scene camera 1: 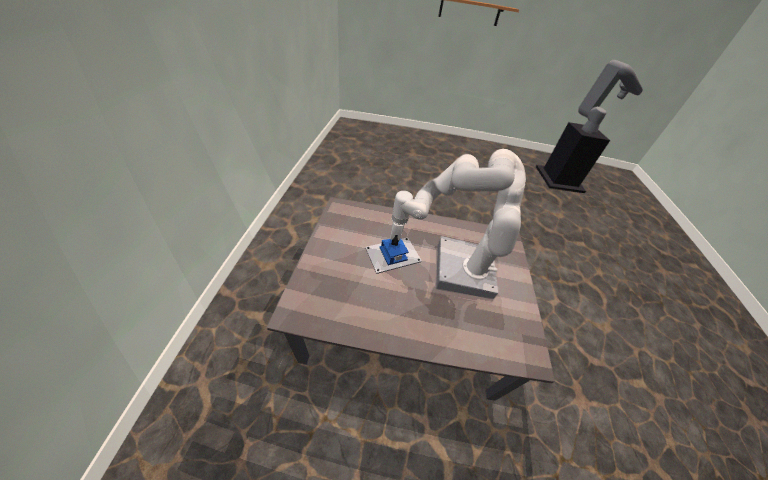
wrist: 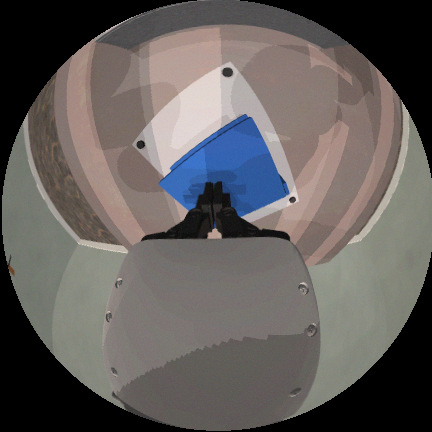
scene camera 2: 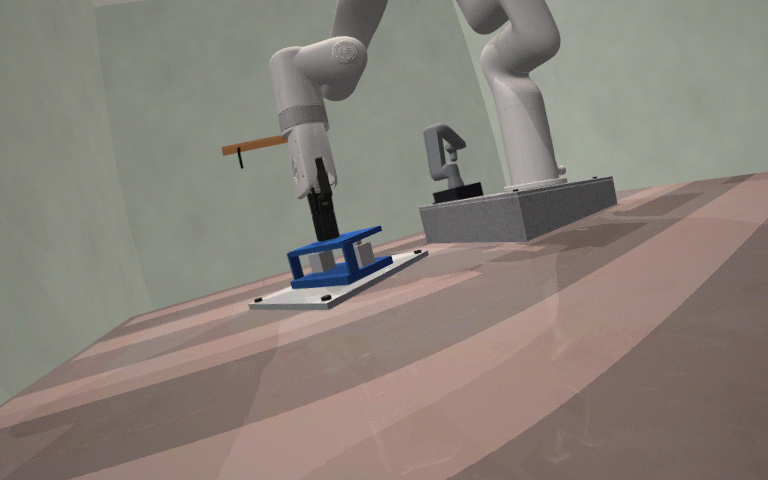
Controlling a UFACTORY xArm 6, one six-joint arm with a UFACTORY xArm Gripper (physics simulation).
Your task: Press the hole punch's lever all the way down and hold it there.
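Where they show: gripper, fingertip midpoint: (scene camera 1: 394, 244) (wrist: 214, 193) (scene camera 2: 328, 239); arm's base, origin of the base link: (scene camera 1: 475, 268) (scene camera 2: 535, 187).
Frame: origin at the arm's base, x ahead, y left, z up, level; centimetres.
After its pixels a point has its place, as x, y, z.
Note:
The blue hole punch (scene camera 1: 394, 258) {38.9, -2.8, -0.2} (scene camera 2: 339, 273) {40.8, -5.0, -4.3} stands on a white plate (scene camera 1: 376, 265) {46.9, -0.5, -5.5} (scene camera 2: 294, 302) {48.7, -2.1, -5.5} (wrist: 200, 100) {29.3, -10.3, -5.5}. Its flat blue lever (scene camera 1: 398, 247) {37.2, -8.4, 0.3} (scene camera 2: 362, 232) {36.0, -4.6, 0.3} (wrist: 240, 160) {35.9, -7.2, 0.4} lies over the base and is close to parallel with it, tilted slightly in the scene camera 2 view. Grey blocks show between lever and base. My gripper (scene camera 1: 394, 243) {39.1, -10.2, 0.4} (scene camera 2: 327, 238) {39.1, -10.2, 0.4} (wrist: 214, 193) {39.1, -10.2, 0.4} is shut and empty. It points down, and its fingertips appear to touch the lever's top face. The exact contact is hidden at the tips.
The arm's grey base block (scene camera 1: 465, 287) {5.9, 10.4, -1.3} (scene camera 2: 470, 225) {17.2, -2.8, -3.3} stands on the table (scene camera 1: 351, 316) {55.3, 27.0, -6.3} (scene camera 2: 396, 362) {48.8, 21.6, -6.3}, to the right of the plate in both scene views. A black pedestal (scene camera 1: 576, 155) with a grey arm stands on the floor behind. An orange-brown shelf (scene camera 1: 481, 5) (scene camera 2: 252, 145) is on the wall.

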